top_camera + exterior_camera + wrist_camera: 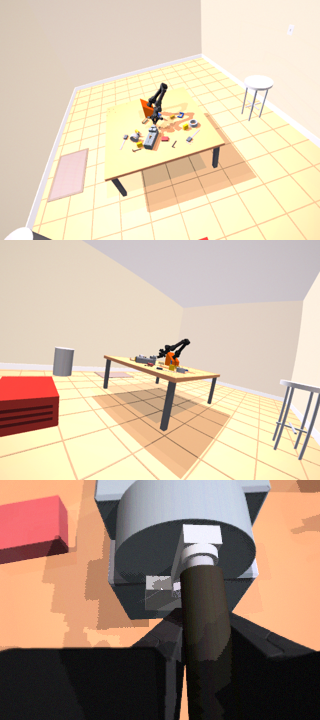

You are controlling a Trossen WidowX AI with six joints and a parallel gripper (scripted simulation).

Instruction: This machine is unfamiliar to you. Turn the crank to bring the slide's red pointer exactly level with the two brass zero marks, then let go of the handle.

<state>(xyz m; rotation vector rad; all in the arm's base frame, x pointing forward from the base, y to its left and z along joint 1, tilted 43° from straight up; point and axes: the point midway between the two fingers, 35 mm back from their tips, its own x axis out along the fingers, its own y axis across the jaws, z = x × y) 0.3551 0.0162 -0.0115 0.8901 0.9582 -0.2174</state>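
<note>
Now: the dark crank handle 30 mm above my gripper tip, 10 mm to the left of it and 10 mm behind it. Also, from my gripper tip: red pointer (170 mm ahead, 90 mm to the right, 10 mm below); red block (190 mm ahead, 80 mm below, 70 mm to the left).
</note>
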